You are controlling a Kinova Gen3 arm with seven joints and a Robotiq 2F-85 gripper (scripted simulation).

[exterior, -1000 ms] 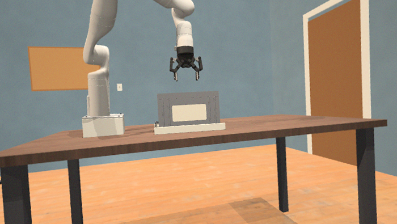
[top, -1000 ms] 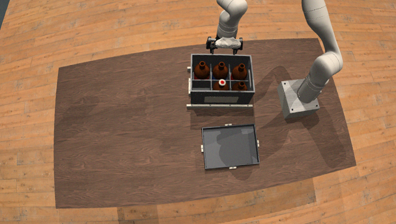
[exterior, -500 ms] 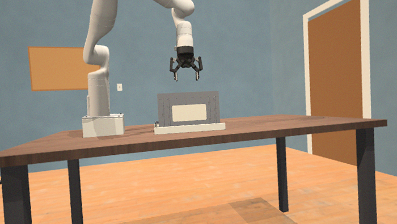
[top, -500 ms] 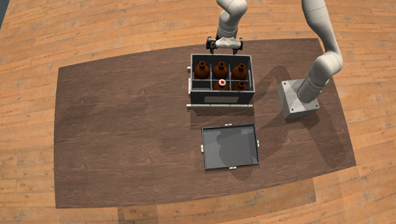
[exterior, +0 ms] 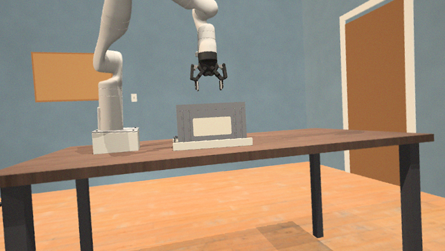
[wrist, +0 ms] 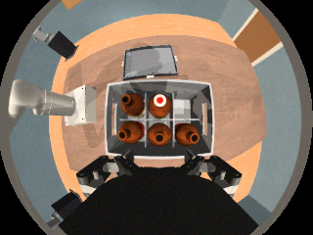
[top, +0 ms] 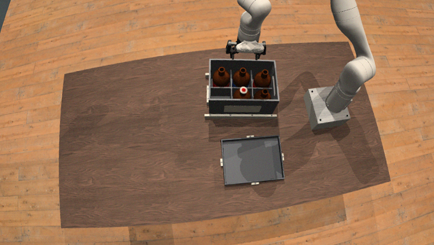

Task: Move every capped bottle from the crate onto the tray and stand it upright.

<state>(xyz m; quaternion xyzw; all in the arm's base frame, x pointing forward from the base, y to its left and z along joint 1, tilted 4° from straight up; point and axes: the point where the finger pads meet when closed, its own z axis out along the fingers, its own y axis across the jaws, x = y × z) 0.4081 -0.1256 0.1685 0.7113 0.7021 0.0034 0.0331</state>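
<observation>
My gripper is now 15 cm above the capped bottle and 11 cm to the right of it. Round my hand: grey tray: 35 cm to the left, 22 cm below, 4 cm behind; then crate: 15 cm below, 7 cm to the left.
</observation>
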